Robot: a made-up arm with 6 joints.
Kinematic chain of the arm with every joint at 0, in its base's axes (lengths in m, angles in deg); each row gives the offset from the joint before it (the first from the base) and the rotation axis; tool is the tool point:
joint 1: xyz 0 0 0.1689 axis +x
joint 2: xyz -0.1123 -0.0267 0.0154 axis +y
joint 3: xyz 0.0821 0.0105 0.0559 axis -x
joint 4: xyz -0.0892 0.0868 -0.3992 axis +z
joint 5: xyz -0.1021 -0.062 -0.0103 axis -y
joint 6: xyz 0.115 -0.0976 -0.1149 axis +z
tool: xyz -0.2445 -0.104 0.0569
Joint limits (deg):
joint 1: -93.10..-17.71
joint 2: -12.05..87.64
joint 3: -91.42..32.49
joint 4: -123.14..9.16
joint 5: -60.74..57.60
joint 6: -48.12..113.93
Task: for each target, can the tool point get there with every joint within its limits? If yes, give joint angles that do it. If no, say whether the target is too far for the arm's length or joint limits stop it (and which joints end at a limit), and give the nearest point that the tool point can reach.
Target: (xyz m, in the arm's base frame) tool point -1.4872 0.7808 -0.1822
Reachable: no: too far | nearest point -0.7588 0.3733 0.0010 | short by 0.854 m
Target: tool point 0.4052 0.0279 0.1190
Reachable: no: joint limits stop it (at a limit: joint 2, joint 3, joint 4, joint 5) | nearest point 0.3180 0.1400 -0.0815 | short by 0.246 m
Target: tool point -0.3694 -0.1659 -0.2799
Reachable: yes | joints -60.60 9.46 7.37 -102.62 -16.02 -4.42
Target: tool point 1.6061 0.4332 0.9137
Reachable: no: too far | nearest point 0.3766 0.4775 0.3225 | short by 1.365 m
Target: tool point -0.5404 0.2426 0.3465
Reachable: yes | joints -51.71 78.70 -14.39 -33.77 -32.27 18.29
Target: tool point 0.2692 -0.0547 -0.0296
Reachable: no: joint limits stop it (at a limit: joint 2, joint 4, joint 6) | nearest point 0.1940 -0.0676 -0.0766 | short by 0.090 m
